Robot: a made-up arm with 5 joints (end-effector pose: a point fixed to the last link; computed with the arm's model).
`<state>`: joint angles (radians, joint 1 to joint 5).
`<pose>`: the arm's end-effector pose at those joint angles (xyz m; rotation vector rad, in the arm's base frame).
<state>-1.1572 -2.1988 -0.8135 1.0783 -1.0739</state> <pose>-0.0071 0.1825 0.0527 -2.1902 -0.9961 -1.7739</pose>
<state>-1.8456 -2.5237 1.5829 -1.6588 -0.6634</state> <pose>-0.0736 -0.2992 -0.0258 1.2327 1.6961 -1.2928</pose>
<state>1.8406 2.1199 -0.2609 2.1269 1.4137</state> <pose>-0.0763 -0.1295 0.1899 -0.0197 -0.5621 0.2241</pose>
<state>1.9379 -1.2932 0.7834 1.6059 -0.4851</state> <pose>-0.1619 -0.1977 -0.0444 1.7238 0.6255 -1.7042</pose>
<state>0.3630 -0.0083 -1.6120 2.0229 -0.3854</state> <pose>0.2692 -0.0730 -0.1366 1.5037 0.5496 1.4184</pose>
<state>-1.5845 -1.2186 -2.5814 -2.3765 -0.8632</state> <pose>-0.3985 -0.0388 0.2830 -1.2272 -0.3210 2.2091</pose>
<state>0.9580 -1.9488 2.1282 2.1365 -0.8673</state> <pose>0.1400 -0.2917 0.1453 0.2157 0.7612 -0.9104</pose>
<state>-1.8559 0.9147 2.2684 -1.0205 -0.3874</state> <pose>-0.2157 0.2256 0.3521 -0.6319 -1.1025 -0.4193</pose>
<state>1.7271 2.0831 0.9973 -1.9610 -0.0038</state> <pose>-0.1164 0.2355 0.0851 -1.3400 0.0412 1.2384</pose>
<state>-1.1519 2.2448 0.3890 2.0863 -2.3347</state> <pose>-0.2311 -0.0945 0.2331 -0.1025 -0.9516 0.3574</pose>
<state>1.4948 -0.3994 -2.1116 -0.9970 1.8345</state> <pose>0.3102 -0.3111 -0.0520 0.5094 1.9069 -1.4067</pose>
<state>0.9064 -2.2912 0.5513 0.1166 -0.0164</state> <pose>-0.1668 -0.0855 0.2129 -0.4598 -0.7258 2.4863</pose>
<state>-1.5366 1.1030 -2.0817 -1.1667 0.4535</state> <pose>-0.3655 -0.2539 0.1629 0.6004 -1.4992 0.8748</pose>
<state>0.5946 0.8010 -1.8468 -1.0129 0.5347</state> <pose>0.1561 -0.2892 -0.2397 0.4638 1.9819 -1.1319</pose>
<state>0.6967 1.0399 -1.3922 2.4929 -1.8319</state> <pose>0.1165 -0.0800 -0.3290 2.4434 -1.7753 0.2783</pose>
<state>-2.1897 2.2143 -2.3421 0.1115 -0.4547</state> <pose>-0.1353 -0.1320 0.4238 0.3424 -1.0999 2.5880</pose>
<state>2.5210 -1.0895 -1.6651 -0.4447 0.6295</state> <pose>0.1101 0.1384 0.4258 -0.4516 -0.4411 -1.1010</pose>
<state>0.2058 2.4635 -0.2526 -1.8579 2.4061</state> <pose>-0.1206 0.1829 -0.1677 -2.0790 1.1288 0.4634</pose>
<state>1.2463 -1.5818 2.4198 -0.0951 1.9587</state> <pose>-0.1189 -0.3382 0.0803 -0.6417 -1.2190 1.6916</pose>
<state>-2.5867 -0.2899 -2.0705 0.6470 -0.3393</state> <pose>-0.2835 -0.0280 0.2477 -0.5771 -1.8254 0.2987</pose>
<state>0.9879 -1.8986 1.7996 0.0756 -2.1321</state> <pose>0.1077 0.0331 -0.0736 -1.9586 0.8501 -0.2470</pose>
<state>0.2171 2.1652 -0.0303 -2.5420 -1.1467</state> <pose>-0.0912 -0.2583 0.0839 0.7619 -1.0849 1.5044</pose>
